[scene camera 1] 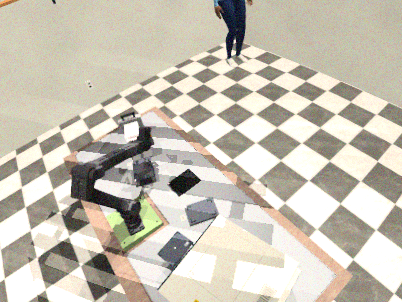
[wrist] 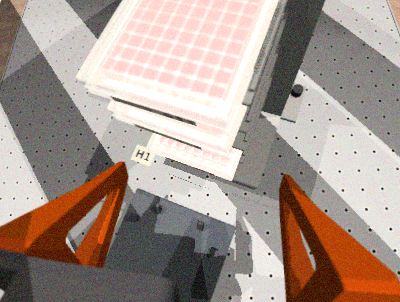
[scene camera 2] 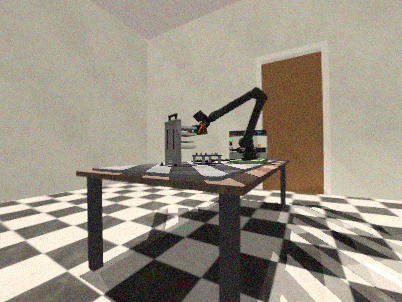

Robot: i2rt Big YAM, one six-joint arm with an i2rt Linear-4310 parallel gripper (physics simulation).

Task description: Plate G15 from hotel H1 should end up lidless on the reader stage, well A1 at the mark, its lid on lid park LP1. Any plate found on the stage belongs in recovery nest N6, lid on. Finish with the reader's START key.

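Pixels of known places: gripper, fingertip midpoint: [wrist: 201, 175]; arm's base, origin of the base link: [scene camera 1: 134, 223] [scene camera 2: 249, 159].
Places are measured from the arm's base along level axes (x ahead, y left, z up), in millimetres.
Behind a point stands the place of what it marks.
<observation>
Hotel H1 [scene camera 1: 128, 118] @[z 238, x 232, y 564 mm] [scene camera 2: 172, 142] @[z 111, x 219, y 576 mm] [wrist: 291, 60] @[z 102, x 289, y 531 mm] is a grey tower at the table's far end. It holds stacked pale plates with pink wells; the top plate [wrist: 175, 50] @[z 212, x 211, y 449 mm] shows large in the wrist view, with lower plates under it. Their labels are unreadable, so I cannot tell which is G15. My gripper [scene camera 2: 201, 129] [wrist: 201, 175] @[z 166, x 226, y 396 mm] is open and empty, in front of the plates and above a dark pegged platform [scene camera 1: 145, 171] @[z 36, x 180, y 274 mm] [scene camera 2: 206, 158] [wrist: 175, 220] @[z 36, x 184, y 369 mm]. The beige reader [scene camera 1: 240, 240] @[z 271, x 363, y -464 mm] [scene camera 2: 260, 134] @[z 224, x 68, y -427 mm] stands at the other end. LP1, N6 and the START key cannot be identified.
A black pad [scene camera 1: 184, 182] @[z -14, x 353, y 100 mm], a blue-grey tray [scene camera 1: 201, 211] @[z -12, x 344, y -125 mm] and a dark platform [scene camera 1: 172, 250] @[z 80, x 121, y -277 mm] beside the reader lie on the table. The arm's base stands on a green plate [scene camera 1: 150, 224] @[z -1, x 75, y -50 mm]. A black knob [wrist: 297, 90] @[z -8, x 319, y 567 mm] sits by the hotel's foot. A person [scene camera 1: 234, 25] stands beyond the table.
</observation>
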